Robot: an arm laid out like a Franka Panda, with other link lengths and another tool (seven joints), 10 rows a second.
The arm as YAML. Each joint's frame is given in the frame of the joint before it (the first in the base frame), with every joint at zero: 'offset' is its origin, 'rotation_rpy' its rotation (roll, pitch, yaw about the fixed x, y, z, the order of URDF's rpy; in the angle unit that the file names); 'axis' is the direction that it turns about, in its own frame. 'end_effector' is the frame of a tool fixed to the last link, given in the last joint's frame.
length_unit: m
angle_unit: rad
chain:
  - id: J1
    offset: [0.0, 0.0, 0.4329]
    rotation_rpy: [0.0, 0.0, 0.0]
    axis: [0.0, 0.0, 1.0]
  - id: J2
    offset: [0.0, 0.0, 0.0]
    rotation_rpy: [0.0, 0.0, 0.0]
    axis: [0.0, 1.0, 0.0]
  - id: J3
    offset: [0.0, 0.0, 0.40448]
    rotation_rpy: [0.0, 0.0, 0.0]
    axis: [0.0, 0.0, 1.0]
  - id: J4
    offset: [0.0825, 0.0, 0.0]
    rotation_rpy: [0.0, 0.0, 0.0]
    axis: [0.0, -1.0, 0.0]
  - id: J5
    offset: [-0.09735, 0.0, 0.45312]
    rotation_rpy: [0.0, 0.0, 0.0]
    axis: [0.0, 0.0, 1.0]
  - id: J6
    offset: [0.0, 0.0, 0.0]
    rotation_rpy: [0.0, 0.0, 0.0]
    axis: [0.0, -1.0, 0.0]
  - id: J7
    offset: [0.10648, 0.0, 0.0]
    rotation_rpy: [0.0, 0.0, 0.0]
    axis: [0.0, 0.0, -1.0]
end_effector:
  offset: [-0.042, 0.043, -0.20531]
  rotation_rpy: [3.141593, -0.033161, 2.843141]
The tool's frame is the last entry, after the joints.
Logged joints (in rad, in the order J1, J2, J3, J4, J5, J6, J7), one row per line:
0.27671, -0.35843, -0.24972, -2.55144, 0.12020, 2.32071, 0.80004
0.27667, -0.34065, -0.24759, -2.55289, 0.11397, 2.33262, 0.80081
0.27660, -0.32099, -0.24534, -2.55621, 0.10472, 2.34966, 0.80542
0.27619, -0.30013, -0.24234, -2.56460, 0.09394, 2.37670, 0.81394
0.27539, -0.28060, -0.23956, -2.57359, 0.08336, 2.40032, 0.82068
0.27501, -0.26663, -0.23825, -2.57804, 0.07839, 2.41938, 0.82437
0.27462, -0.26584, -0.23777, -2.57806, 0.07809, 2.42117, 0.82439
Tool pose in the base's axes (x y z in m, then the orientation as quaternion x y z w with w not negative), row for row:
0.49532, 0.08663, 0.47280, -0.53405, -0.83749, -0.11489, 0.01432
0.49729, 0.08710, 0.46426, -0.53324, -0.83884, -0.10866, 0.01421
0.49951, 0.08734, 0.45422, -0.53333, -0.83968, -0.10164, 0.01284
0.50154, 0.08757, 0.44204, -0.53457, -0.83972, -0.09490, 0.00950
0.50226, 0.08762, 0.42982, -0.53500, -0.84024, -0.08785, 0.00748
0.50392, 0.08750, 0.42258, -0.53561, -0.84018, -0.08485, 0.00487
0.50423, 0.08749, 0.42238, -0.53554, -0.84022, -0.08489, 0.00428
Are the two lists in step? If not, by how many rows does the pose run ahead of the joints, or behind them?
They are in step.
